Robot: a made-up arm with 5 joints. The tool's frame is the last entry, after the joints.
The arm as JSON. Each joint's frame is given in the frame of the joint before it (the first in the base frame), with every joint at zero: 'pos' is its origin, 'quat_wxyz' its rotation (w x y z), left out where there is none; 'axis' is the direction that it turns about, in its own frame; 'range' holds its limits. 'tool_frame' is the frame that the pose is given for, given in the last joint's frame.
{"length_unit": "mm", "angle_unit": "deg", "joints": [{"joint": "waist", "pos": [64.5, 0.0, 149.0], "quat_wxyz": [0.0, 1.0, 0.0, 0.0], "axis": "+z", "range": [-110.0, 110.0]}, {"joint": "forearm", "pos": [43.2, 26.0, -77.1], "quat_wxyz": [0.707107, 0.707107, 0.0, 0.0], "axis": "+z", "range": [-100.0, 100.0]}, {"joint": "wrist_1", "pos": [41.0, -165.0, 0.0], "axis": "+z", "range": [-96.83, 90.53]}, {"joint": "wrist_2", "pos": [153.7, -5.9, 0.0], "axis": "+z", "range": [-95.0, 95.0]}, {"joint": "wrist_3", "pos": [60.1, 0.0, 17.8], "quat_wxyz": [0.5, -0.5, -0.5, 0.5], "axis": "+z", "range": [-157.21, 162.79]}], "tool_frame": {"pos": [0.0, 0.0, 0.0], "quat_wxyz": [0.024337, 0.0, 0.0, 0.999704]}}
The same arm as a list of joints. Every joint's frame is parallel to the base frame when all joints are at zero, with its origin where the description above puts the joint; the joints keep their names.
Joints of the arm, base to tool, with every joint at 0 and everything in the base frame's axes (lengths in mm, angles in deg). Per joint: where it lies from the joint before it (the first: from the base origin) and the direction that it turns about. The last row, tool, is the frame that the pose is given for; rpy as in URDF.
waist: origin 64.5 0 149 axis -z
forearm: origin 43.2 -26 77.1 axis +y
wrist_1: origin 41 0 165 axis +y
wrist_2: origin 153.7 0 5.9 axis +y
wrist_3: origin 60.1 17.8 0 axis -x
tool: origin 0 0 0 rpy 90 -87.21 -90
Joint limits (deg, base to tool): -110..110 -100..100 -96.83..90.53 -95..95 -157.21..162.79

